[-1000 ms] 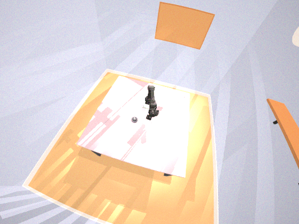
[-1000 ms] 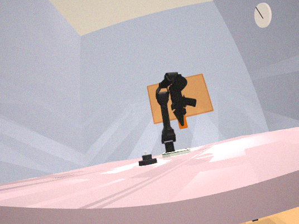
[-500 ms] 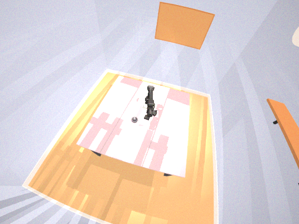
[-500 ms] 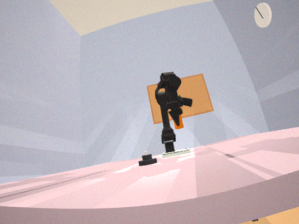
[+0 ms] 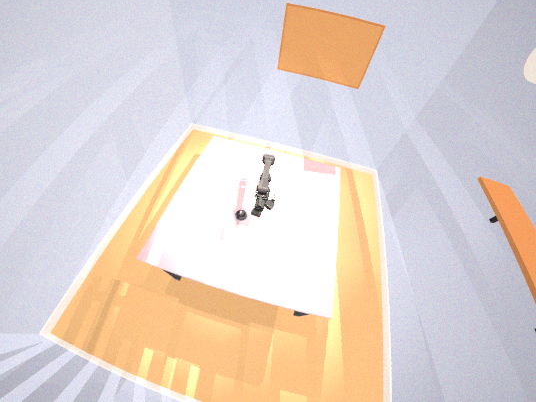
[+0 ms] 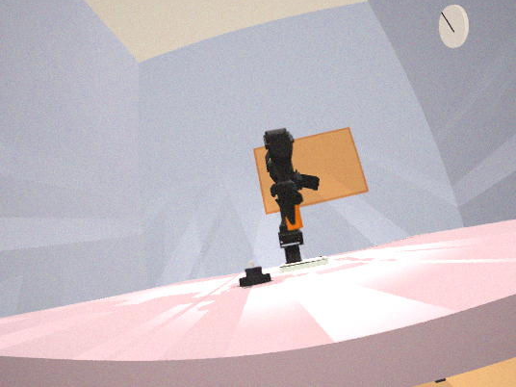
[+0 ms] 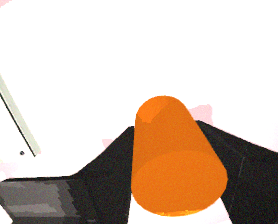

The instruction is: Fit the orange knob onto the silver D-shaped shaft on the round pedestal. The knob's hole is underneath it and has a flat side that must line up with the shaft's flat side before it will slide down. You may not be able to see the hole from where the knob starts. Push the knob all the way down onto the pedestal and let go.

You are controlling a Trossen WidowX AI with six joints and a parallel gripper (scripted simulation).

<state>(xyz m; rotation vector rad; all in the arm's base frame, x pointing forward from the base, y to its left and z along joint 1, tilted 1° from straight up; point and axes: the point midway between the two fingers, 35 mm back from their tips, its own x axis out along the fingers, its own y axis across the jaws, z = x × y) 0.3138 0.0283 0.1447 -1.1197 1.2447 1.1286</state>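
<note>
My gripper tip is 10 mm short of the round pedestal, 130 mm to the left of it and 100 mm above it. The rest, counted from my gripper tip: orange knob (30 mm above).
</note>
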